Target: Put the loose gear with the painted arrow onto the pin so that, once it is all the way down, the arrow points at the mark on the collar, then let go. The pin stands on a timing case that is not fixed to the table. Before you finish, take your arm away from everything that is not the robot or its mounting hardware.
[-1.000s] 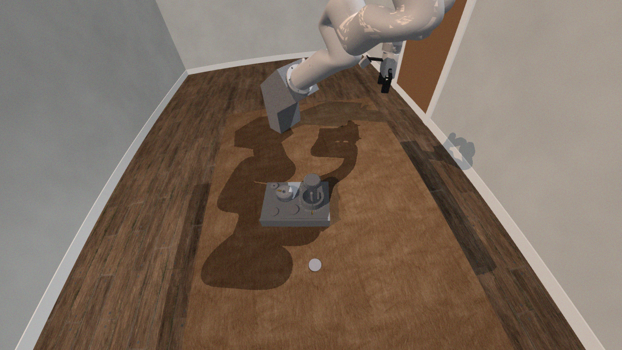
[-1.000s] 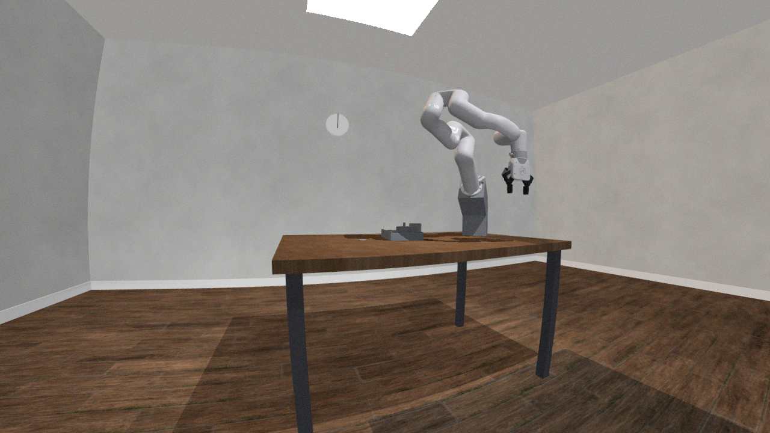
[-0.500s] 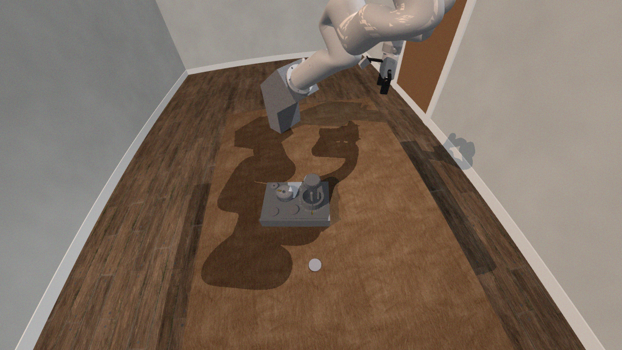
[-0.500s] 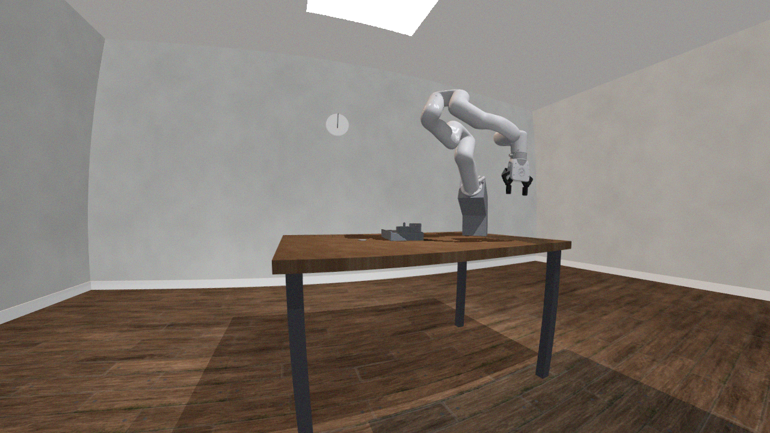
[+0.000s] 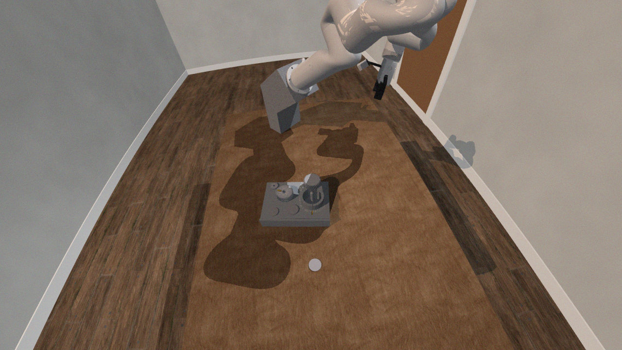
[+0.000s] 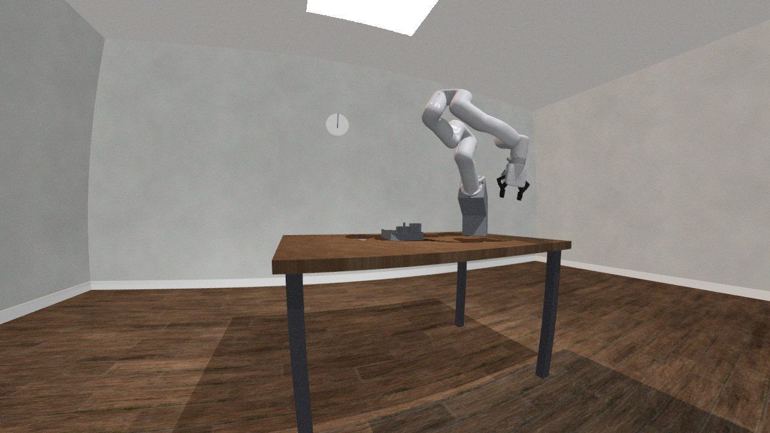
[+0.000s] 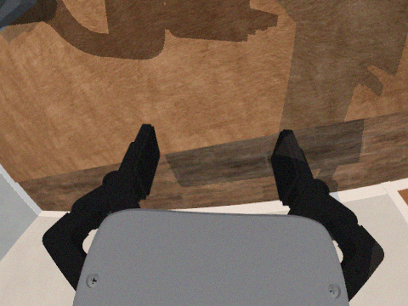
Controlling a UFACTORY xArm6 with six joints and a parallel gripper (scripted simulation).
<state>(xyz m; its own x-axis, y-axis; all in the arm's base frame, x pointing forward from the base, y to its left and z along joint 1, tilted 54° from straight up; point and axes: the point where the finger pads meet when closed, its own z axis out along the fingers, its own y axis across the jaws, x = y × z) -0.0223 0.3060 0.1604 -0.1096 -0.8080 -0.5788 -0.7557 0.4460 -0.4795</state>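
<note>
The grey gear lies 480 mm ahead of my hand, 300 mm to the right of it and 160 mm below it.
</note>
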